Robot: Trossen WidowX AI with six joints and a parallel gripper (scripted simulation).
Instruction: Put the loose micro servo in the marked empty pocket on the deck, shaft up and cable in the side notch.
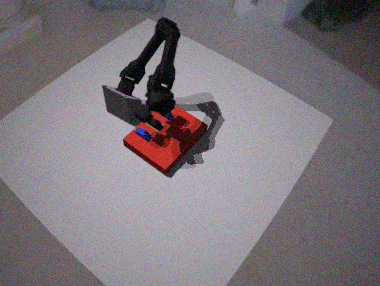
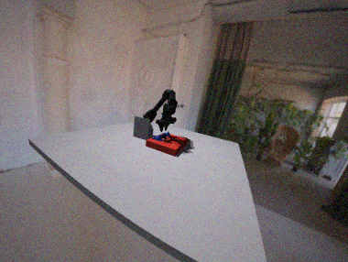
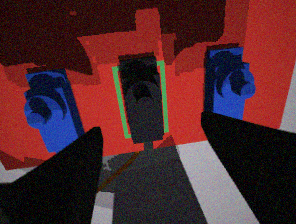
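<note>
Now: gripper tip 10 cm short of the red deck, 8 cm above it and 1 cm to the left of it.
</note>
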